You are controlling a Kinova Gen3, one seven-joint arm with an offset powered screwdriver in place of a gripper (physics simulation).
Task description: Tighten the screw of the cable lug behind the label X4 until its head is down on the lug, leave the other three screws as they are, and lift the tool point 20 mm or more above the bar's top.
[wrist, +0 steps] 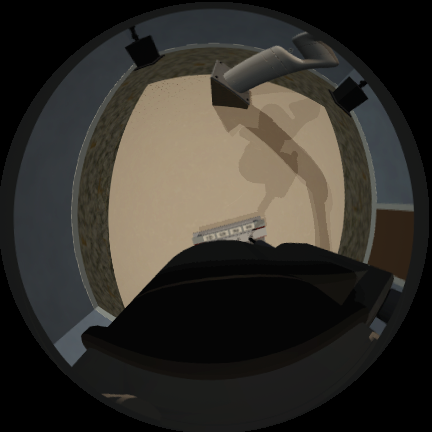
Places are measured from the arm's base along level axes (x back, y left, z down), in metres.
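Where they show: hand at its tool point: [249,238]; arm's base at its link origin: [233,82].
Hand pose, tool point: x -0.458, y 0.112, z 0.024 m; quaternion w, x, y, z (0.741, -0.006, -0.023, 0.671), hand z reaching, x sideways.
Observation:
Things, the pixels of their centre, and the offset from my tool point. "spot": a spot on its surface instead. Level surfaces: height alone.
- grey terminal bar at a spot on its surface: [197,240] spot: dy -0.116, dx -0.032, dz +0.010 m
- rightmost label at a spot on its surface: [248,227] spot: dy -0.005, dx +0.023, dz +0.009 m
- tan table at its surface level: dz +0.052 m
The grey terminal bar [197,240] lies on the table at the lower middle of the wrist view, partly hidden by the dark tool body. Four white labels stand in a row along it; the rightmost label [248,227] is nearest the tool. The lettering is too small to read surely, so I cannot tell which one is X4. My screwdriver [251,240] shows as a short dark tip at the bar's right part, on the near side of the rightmost label. Its height over the bar and any contact with a screw cannot be told. The cable lugs and screw heads are hidden or too small to make out.
The tan table [165,165] spreads beyond the bar. The arm's grey base link [260,70] rises from a dark mount [225,92] at the table's far edge. Two black box-shaped fixtures [143,51] [349,95] stand at the far left and right. Arm shadows cross the table's right side.

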